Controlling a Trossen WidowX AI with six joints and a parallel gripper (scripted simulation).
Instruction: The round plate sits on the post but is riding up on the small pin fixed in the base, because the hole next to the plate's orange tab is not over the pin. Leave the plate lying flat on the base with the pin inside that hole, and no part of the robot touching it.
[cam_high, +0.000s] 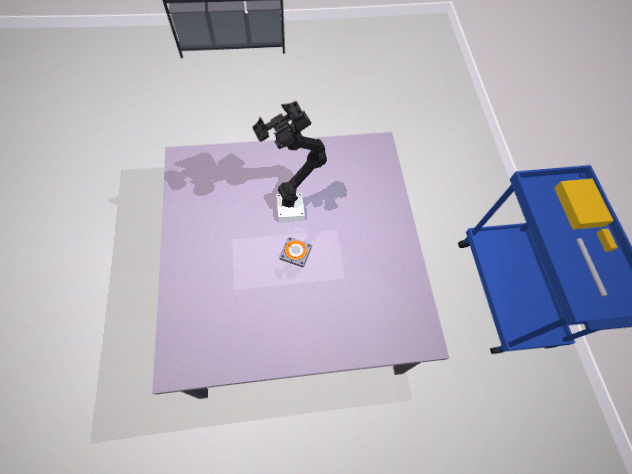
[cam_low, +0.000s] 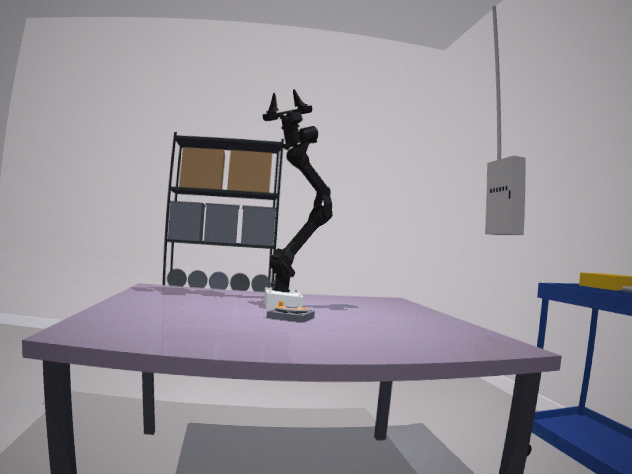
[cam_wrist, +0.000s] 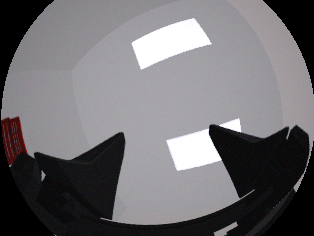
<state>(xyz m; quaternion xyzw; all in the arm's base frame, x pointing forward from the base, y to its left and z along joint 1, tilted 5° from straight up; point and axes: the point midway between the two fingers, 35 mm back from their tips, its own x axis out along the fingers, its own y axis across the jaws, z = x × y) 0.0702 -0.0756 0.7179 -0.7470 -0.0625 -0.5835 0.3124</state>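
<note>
My gripper tip is 77 cm above the round plate, 14 cm short of it and 8 cm to the right of it. Also, from my gripper tip: base: 79 cm below, 16 cm ahead, 10 cm to the left.
</note>
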